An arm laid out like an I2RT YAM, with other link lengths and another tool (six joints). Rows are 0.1 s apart.
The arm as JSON. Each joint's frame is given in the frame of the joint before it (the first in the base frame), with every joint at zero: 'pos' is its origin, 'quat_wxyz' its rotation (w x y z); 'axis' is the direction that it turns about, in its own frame. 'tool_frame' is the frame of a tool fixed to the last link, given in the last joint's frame.
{
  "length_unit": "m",
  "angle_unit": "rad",
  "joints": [
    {
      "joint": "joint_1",
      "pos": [
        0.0,
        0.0,
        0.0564
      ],
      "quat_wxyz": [
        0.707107,
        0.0,
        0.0,
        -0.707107
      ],
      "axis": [
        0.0,
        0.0,
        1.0
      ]
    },
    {
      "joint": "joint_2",
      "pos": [
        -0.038,
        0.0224,
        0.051
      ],
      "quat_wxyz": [
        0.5,
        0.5,
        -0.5,
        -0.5
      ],
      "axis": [
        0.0,
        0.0,
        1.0
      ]
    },
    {
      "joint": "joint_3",
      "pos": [
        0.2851,
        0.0,
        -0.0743
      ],
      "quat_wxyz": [
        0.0,
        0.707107,
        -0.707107,
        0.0
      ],
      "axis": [
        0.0,
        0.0,
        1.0
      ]
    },
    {
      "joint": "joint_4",
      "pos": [
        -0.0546,
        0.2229,
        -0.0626
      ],
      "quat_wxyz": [
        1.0,
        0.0,
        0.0,
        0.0
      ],
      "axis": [
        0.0,
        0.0,
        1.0
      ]
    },
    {
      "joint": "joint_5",
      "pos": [
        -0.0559,
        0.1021,
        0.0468
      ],
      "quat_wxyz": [
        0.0,
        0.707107,
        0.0,
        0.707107
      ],
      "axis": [
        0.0,
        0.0,
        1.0
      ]
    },
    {
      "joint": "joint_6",
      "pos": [
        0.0,
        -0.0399,
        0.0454
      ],
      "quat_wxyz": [
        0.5,
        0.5,
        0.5,
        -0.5
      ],
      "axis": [
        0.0,
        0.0,
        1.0
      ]
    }
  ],
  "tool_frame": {
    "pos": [
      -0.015,
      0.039,
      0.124
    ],
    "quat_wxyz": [
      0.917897,
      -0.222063,
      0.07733,
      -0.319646
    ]
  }
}
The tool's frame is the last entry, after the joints.
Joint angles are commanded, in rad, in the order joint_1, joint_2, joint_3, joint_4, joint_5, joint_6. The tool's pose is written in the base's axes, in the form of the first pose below.
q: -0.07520 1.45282 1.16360 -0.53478 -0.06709 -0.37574
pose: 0.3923, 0.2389, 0.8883, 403.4; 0.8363, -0.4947, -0.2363, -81.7; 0.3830, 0.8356, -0.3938, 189.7; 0, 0, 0, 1
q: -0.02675 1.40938 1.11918 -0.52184 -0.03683 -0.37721
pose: 0.3638, 0.2436, 0.8991, 396.1; 0.8561, -0.4678, -0.2197, -66.8; 0.3670, 0.8496, -0.3787, 190.8; 0, 0, 0, 1
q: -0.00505 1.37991 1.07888 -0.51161 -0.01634 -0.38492
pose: 0.3527, 0.2503, 0.9017, 388.6; 0.8681, -0.4473, -0.2154, -61.6; 0.3494, 0.8587, -0.3750, 187.5; 0, 0, 0, 1
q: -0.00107 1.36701 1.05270 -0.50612 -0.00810 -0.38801
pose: 0.3548, 0.2572, 0.8989, 383.4; 0.8711, -0.4402, -0.2179, -61.4; 0.3396, 0.8603, -0.3802, 182.6; 0, 0, 0, 1
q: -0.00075 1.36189 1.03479 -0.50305 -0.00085 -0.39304
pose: 0.3589, 0.2652, 0.8949, 379.9; 0.8737, -0.4329, -0.2221, -62.4; 0.3285, 0.8616, -0.3870, 177.9; 0, 0, 0, 1
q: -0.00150 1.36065 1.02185 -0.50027 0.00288 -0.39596
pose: 0.3627, 0.2724, 0.8912, 377.6; 0.8748, -0.4291, -0.2249, -63.3; 0.3212, 0.8612, -0.3939, 173.6; 0, 0, 0, 1
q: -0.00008 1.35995 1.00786 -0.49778 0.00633 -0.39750
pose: 0.3659, 0.2818, 0.8870, 375.0; 0.8761, -0.4259, -0.2261, -63.3; 0.3141, 0.8597, -0.4027, 168.7; 0, 0, 0, 1
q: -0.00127 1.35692 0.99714 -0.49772 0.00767 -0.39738
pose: 0.3702, 0.2874, 0.8834, 372.4; 0.8755, -0.4258, -0.2284, -64.0; 0.3105, 0.8580, -0.4093, 165.4; 0, 0, 0, 1
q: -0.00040 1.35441 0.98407 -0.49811 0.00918 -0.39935
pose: 0.3723, 0.2974, 0.8791, 369.3; 0.8768, -0.4233, -0.2281, -63.9; 0.3043, 0.8558, -0.4184, 161.0; 0, 0, 0, 1
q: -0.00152 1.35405 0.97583 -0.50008 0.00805 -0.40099
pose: 0.3746, 0.3062, 0.8752, 367.1; 0.8772, -0.4229, -0.2275, -64.1; 0.3004, 0.8529, -0.4270, 157.4; 0, 0, 0, 1
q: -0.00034 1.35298 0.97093 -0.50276 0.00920 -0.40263
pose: 0.3750, 0.3125, 0.8728, 365.5; 0.8784, -0.4207, -0.2268, -63.9; 0.2963, 0.8517, -0.4323, 155.4; 0, 0, 0, 1
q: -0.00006 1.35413 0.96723 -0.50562 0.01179 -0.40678
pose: 0.3756, 0.3199, 0.8698, 364.2; 0.8804, -0.4162, -0.2272, -64.2; 0.2893, 0.8512, -0.4380, 153.2; 0, 0, 0, 1
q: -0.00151 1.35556 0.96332 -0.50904 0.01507 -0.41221
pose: 0.3775, 0.3277, 0.8661, 362.6; 0.8824, -0.4109, -0.2292, -65.3; 0.2807, 0.8508, -0.4443, 150.8; 0, 0, 0, 1
